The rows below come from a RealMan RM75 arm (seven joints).
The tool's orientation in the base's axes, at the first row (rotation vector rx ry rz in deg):
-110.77 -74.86 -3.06
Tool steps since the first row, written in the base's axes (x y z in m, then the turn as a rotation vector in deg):
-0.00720 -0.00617 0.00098 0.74 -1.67 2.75
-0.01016 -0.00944 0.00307 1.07 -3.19 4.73
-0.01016 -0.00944 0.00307 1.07 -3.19 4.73
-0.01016 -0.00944 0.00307 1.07 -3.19 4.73
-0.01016 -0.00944 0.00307 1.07 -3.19 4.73
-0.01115 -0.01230 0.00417 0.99 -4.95 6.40
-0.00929 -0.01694 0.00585 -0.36 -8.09 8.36
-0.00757 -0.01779 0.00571 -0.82 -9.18 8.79
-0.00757 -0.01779 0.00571 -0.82 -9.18 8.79
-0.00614 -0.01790 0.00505 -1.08 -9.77 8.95
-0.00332 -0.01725 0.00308 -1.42 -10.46 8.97
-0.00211 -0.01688 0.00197 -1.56 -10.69 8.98
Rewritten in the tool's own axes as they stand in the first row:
-0.00769 -0.00534 -0.00182 0.27 -0.72 -3.21
-0.01067 -0.00838 -0.00419 0.12 -1.36 -5.64
-0.01067 -0.00838 -0.00419 0.12 -1.36 -5.64
-0.01067 -0.00838 -0.00419 0.12 -1.36 -5.64
-0.01067 -0.00838 -0.00419 0.12 -1.36 -5.64
-0.01285 -0.00935 -0.00635 -0.54 -2.10 -7.86
-0.01481 -0.00808 -0.01109 -2.73 -3.81 -10.65
-0.01472 -0.00649 -0.01216 -3.59 -4.25 -11.46
-0.01472 -0.00649 -0.01216 -3.59 -4.25 -11.46
-0.01442 -0.00494 -0.01230 -4.10 -4.45 -11.84
-0.01346 -0.00165 -0.01159 -4.78 -4.62 -12.15
-0.01309 -0.00010 -0.01104 -5.02 -4.71 -12.25

